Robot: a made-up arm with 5 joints.
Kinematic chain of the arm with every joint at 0, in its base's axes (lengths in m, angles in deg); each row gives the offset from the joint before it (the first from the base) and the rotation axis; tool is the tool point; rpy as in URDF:
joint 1: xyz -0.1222 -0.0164 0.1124 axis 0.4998 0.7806 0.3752
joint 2: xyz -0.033 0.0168 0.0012 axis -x
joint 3: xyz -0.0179 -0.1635 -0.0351 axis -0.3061 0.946 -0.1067
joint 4: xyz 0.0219 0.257 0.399 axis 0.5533 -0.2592 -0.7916
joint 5: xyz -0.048 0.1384 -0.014 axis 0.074 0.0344 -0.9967
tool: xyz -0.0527 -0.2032 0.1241 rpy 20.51 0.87 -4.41
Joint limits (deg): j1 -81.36..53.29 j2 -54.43..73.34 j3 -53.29..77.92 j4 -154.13..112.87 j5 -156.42..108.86
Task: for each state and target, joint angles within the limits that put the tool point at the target. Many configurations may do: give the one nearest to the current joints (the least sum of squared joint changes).
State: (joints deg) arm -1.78 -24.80 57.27 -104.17 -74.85
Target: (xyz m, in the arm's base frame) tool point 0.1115 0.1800 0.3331
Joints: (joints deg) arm 21.20 -40.97 61.08 -121.19 -68.25
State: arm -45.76 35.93 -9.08 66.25 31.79
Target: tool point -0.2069 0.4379 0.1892
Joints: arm -41.33 29.58 12.53 64.36 8.25
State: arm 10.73 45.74 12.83 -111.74 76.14
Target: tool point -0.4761 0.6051 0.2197
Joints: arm -14.24 72.20 -21.39 -147.64 83.15
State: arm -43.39 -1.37 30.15 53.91 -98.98
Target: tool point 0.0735 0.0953 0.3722
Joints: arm -32.44 -0.92 62.37 103.45 -56.39
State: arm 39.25 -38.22 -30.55 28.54 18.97
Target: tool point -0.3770 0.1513 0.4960
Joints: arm -8.98 2.38 -2.22 43.37 9.13
